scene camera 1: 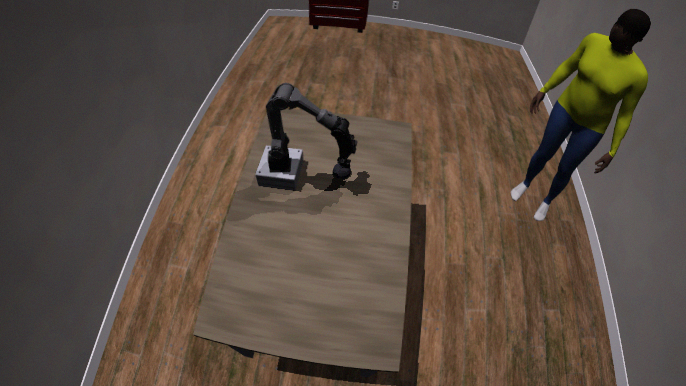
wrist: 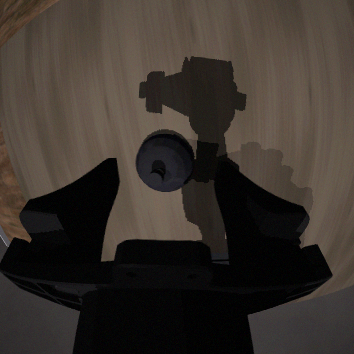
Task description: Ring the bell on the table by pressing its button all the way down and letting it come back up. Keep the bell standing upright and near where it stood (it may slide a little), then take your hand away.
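Observation:
The dark, round bell (scene camera 1: 342, 172) (wrist: 172, 149) stands upright on the table (scene camera 1: 310, 280) (wrist: 75, 100). Its small button (wrist: 157, 173) shows on top in the wrist view, a little toward the palm from the dome's middle. My gripper (scene camera 1: 342, 162) (wrist: 166, 170) is open, pointing down over the bell. In the wrist view the bell shows between the two separated fingertips, a little nearer the left one, with space on both sides. In the scene view the gripper overlaps the bell's top and hides the button. The exact height gap between fingertips and bell cannot be told.
The arm's white base block (scene camera 1: 277, 179) stands on the table left of the bell. Arm shadows fall beside the bell. A person in a yellow top (scene camera 1: 602, 85) stands on the floor to the right. A red drawer cabinet (scene camera 1: 338, 13) is at the back wall.

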